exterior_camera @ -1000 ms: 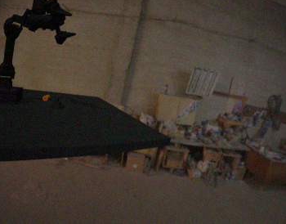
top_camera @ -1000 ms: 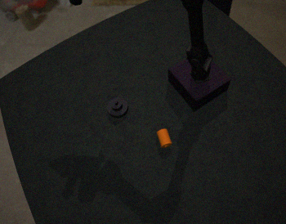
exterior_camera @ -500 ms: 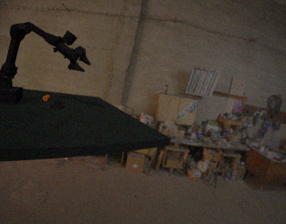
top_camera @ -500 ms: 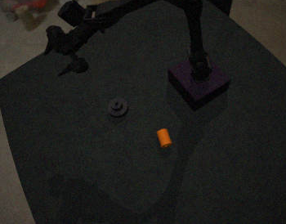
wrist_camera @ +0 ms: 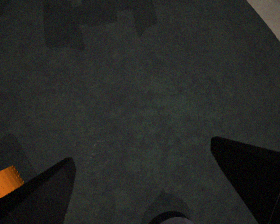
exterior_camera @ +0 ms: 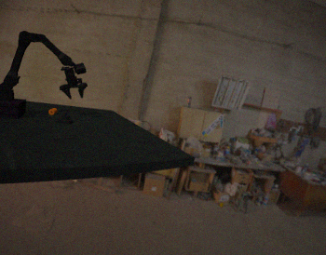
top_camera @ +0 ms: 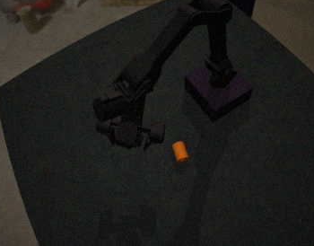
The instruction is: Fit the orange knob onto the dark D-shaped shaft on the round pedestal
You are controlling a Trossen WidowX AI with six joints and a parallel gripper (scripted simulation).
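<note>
My gripper tip is now 15 cm past the orange knob, 3 cm to the right of it and 11 cm above it. Round my gripper tip: dark shaft 3 cm behind, 17 cm to the right, 10 cm below.
</note>
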